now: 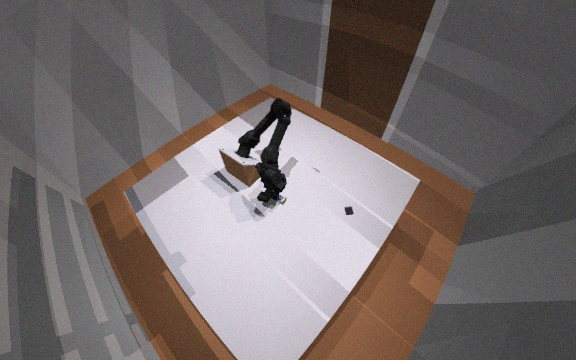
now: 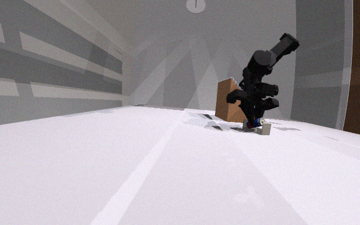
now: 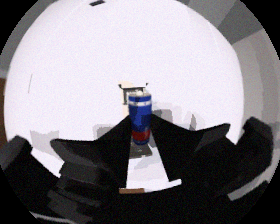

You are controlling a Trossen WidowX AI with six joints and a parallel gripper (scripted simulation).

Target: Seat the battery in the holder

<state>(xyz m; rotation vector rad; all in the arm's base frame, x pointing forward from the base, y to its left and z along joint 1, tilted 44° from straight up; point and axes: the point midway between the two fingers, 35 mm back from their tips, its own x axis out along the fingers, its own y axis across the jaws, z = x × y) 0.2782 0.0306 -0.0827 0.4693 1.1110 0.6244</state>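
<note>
Now: the battery 10 mm above my gripper tip.
</note>
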